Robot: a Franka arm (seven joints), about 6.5 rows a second.
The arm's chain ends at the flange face. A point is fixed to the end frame.
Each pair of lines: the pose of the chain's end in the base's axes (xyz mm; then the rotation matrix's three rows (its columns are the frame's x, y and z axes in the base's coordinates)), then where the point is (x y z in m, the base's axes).
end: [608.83 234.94 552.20], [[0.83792 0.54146 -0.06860], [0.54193 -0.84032 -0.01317], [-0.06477 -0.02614 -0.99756]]
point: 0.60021 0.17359 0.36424
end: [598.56 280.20 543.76], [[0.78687 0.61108 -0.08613], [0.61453 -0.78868 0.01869], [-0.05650 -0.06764 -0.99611]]
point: 0.59168 0.22549 0.35369
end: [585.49 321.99 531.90], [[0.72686 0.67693 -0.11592], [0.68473 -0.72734 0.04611], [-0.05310 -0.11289 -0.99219]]
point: 0.57809 0.27365 0.34013
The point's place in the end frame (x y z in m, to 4 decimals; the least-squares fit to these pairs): -0.0283 0.0518 0.1889
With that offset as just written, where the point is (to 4 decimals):
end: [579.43 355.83 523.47], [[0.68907 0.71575 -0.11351], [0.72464 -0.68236 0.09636], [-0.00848 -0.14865 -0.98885]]
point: 0.5756 0.3182 0.3292
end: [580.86 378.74 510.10], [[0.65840 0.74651 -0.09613], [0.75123 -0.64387 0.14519], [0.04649 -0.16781 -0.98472]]
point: 0.5827 0.3516 0.3141
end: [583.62 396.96 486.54], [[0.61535 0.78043 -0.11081], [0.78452 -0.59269 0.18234], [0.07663 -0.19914 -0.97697]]
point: 0.5857 0.3785 0.2895
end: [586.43 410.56 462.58], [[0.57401 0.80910 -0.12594], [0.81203 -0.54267 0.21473], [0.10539 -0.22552 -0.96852]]
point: 0.5883 0.4000 0.2650
